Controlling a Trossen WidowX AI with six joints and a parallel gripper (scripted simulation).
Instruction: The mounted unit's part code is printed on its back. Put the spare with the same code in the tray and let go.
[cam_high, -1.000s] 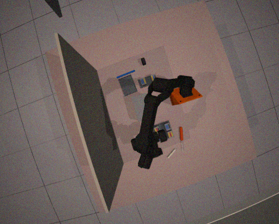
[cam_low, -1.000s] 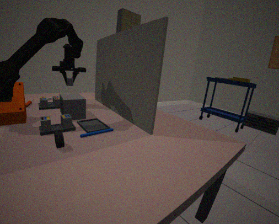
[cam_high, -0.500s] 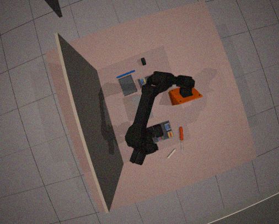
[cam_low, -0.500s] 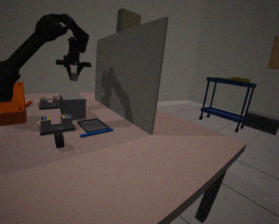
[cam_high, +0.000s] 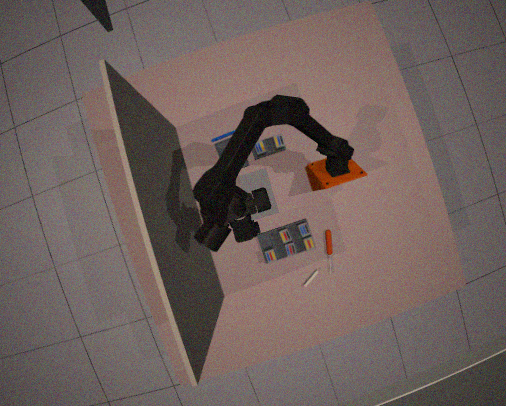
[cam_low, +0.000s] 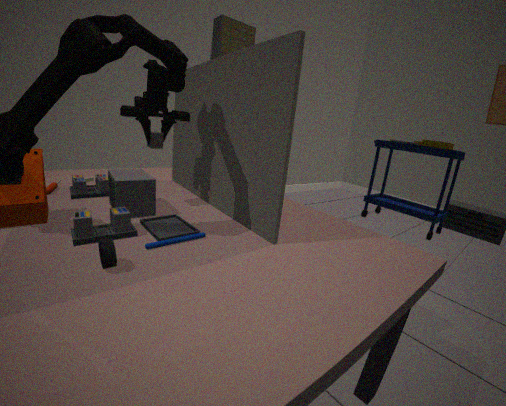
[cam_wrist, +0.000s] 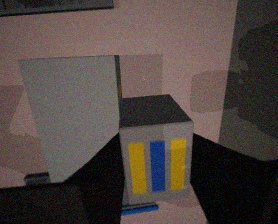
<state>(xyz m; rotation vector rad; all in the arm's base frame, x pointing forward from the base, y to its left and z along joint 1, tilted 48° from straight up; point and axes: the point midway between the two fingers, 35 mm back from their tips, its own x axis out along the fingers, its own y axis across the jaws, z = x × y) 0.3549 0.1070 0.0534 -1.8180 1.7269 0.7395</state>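
Now: gripper tip 2 cm past the flat dark tray, 21 cm to the left of it and 18 cm above it. Round my gripper tip: grey mounted unit 8 cm behind, 2 cm to the right, 13 cm below; grey spare 2 cm above; tall dark panel 17 cm ahead, 3 cm to the right, 4 cm above.
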